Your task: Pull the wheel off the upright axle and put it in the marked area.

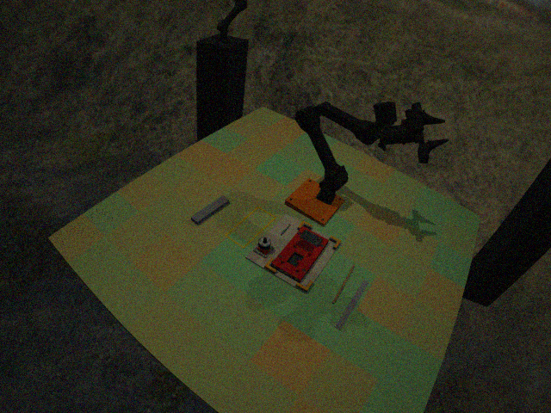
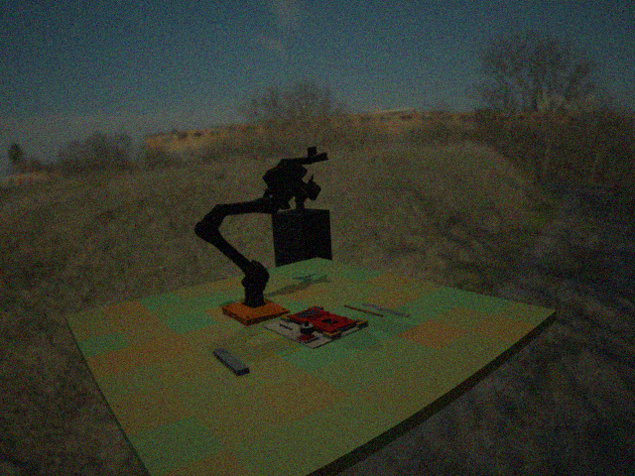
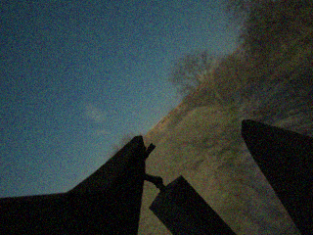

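Now: the wheel 340 mm ahead of my gripper tip, 410 mm to the right of it and 430 mm below it. Also, from my gripper tip: grey strip: 390 mm ahead, 70 mm to the right, 460 mm below; thin stick: 330 mm ahead, 120 mm to the right, 460 mm below; upright axle: 340 mm ahead, 410 mm to the right, 430 mm below.
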